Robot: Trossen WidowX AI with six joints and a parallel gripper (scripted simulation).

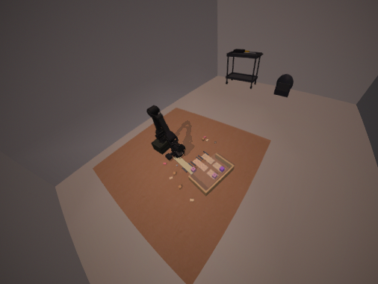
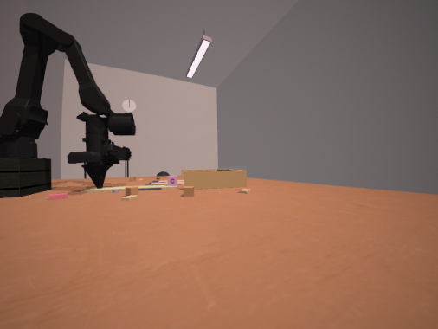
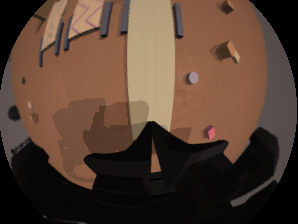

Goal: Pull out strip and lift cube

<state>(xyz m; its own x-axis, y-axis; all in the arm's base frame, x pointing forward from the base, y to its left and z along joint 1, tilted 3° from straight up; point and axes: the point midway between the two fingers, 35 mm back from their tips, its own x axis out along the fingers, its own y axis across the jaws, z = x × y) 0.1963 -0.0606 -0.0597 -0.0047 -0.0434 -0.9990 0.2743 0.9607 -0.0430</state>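
Now: the one-piece strip 9 cm ahead of my gripper tip and 3 cm to the right of it.
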